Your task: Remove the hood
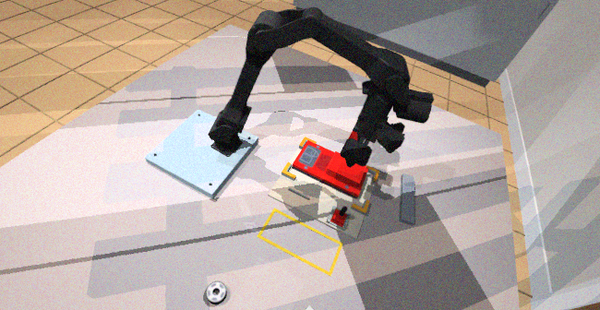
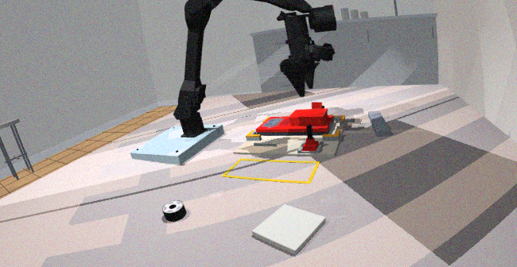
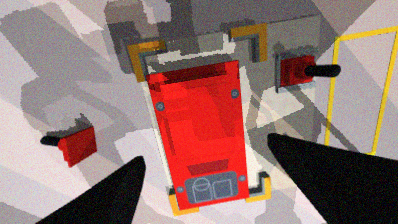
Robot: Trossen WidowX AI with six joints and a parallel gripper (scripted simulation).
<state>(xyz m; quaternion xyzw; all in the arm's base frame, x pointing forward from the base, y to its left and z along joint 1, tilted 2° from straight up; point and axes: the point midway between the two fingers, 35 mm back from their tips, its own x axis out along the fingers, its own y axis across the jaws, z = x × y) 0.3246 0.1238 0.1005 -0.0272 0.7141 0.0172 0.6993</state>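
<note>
The red hood lies 70 mm below my gripper tip. The rest, counted from my gripper tip: white slab (390 mm to the right, 100 mm below, 100 mm ahead); then wheel (430 mm to the right, 100 mm below, 100 mm behind).
</note>
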